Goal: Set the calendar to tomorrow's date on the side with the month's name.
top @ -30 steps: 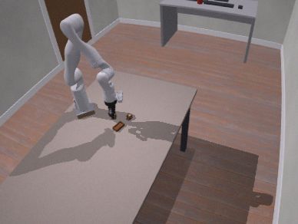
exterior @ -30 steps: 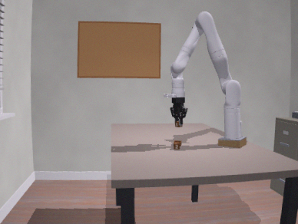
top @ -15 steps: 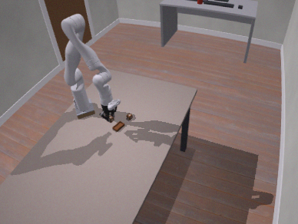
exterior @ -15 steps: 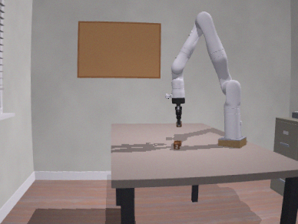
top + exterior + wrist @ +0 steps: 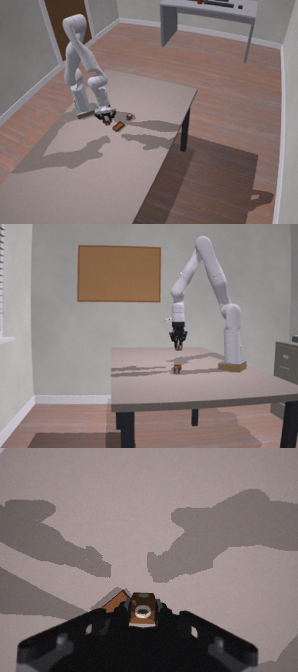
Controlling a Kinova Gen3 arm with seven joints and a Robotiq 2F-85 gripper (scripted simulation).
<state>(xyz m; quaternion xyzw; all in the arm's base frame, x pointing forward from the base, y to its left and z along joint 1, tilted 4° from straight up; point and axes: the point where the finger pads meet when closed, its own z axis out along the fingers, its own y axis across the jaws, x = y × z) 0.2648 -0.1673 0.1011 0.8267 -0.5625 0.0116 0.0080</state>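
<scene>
Now: hand 12 cm above the brown calendar tray, 7 cm to the right of it and 3 cm short of it. Also, from my hand: brown number cube (1 cm below); digit cube (16 cm to the left, 11 cm below, 8 cm ahead).
</scene>
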